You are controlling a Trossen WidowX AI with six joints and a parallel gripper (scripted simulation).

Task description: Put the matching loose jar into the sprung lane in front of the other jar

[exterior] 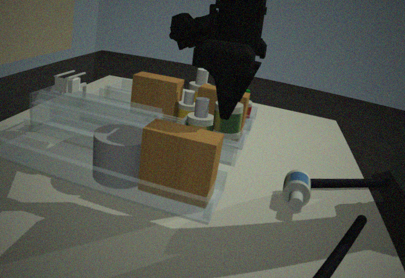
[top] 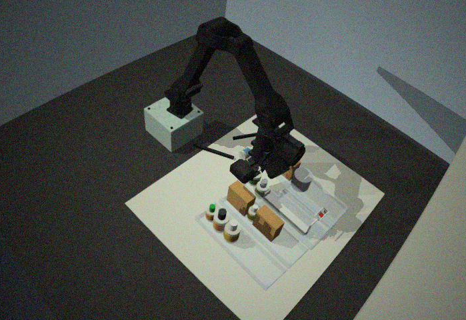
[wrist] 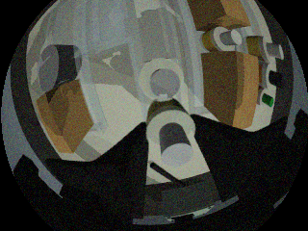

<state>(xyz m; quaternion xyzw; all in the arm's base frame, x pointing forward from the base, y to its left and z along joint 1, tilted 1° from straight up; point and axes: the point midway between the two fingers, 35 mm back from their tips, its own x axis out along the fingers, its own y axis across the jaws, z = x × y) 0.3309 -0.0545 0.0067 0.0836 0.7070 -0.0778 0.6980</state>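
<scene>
Now: gripper tip 15 cm short of the clear sprung lane, 4 cm above it and 1 cm to the left of it. From my gripper tip the other things lie so: white pusher bar: 15 cm ahead, 1 cm below; then red marker: 22 cm ahead, 1 cm to the right, 1 cm above; then grey cylinder: 12 cm ahead, 10 cm to the left, 3 cm below.
</scene>
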